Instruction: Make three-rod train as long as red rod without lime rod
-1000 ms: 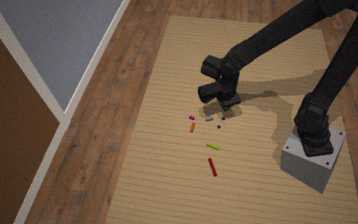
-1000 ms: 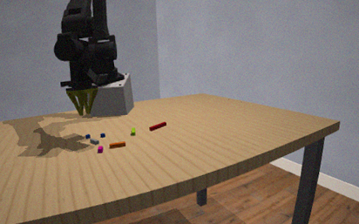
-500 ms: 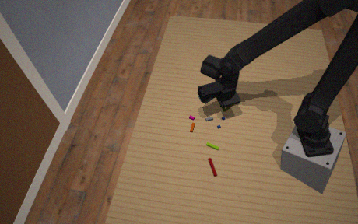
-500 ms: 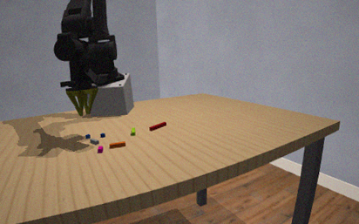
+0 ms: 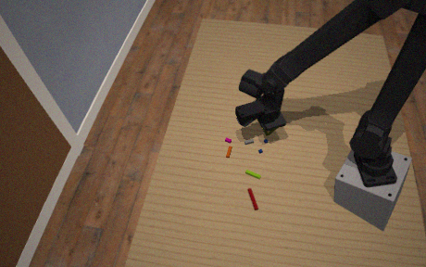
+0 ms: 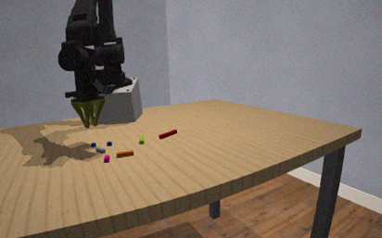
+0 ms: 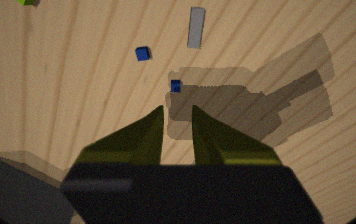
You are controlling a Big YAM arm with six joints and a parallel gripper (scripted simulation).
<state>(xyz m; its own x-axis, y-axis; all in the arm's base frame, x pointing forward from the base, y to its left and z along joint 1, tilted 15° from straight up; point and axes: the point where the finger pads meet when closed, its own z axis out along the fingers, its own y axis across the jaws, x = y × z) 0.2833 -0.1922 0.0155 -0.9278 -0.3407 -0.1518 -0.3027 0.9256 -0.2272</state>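
Now: the grey rod 6 cm below my hand and 5 cm ahead of it. Also, from my hand: orange rod 12 cm ahead, 6 cm below, 4 cm to the left; then magenta rod 12 cm ahead, 6 cm below, 1 cm to the right; then lime rod 13 cm to the left, 6 cm below, 5 cm ahead.
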